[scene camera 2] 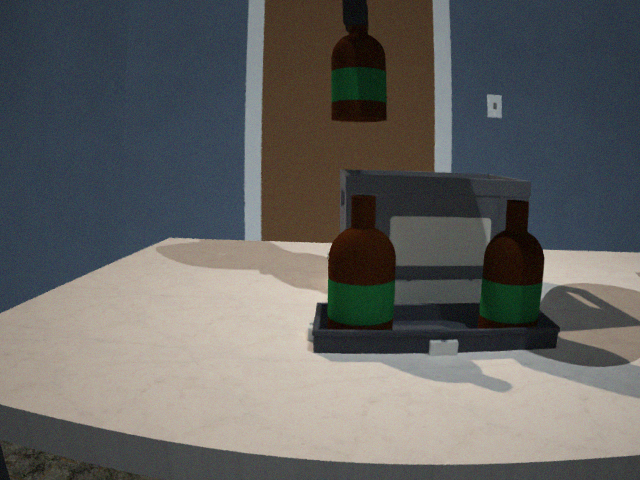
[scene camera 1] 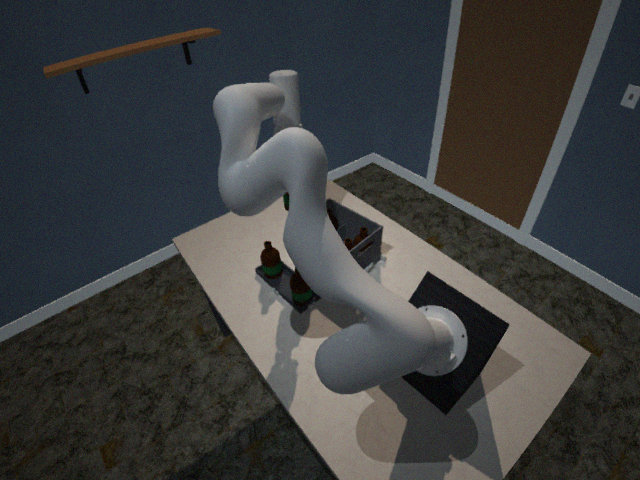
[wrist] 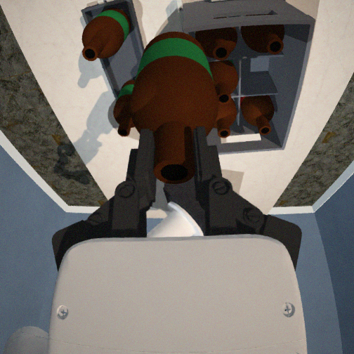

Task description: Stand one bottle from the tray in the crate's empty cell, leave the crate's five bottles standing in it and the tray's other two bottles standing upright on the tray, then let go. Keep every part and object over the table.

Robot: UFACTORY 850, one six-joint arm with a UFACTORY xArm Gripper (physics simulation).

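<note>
My gripper [scene camera 2: 355, 21] [wrist: 173, 142] is shut on the neck of a brown bottle with a green band [scene camera 2: 358, 82] [wrist: 174, 87]. This bottle hangs upright, with its base above the crate's rim height. In the wrist view it overlaps the crate's left edge. The grey crate [scene camera 1: 374, 249] [scene camera 2: 423, 193] [wrist: 299, 85] holds several bottles in two columns; the middle cell of the right column [wrist: 260, 82] is empty. Two bottles, one [scene camera 1: 271, 262] [scene camera 2: 360, 258] [wrist: 104, 36] and another [scene camera 1: 300, 289] [scene camera 2: 511, 263] [wrist: 123, 111], stand upright on the dark tray [scene camera 1: 281, 283] [scene camera 2: 372, 342] [wrist: 120, 65].
The pale table [scene camera 1: 330, 408] [scene camera 2: 155, 361] carries the crate and tray close beside each other. The arm's base stands on a black mat [scene camera 1: 485, 322]. In scene camera 1 the arm hides part of the crate and most of the held bottle. Blue walls stand behind.
</note>
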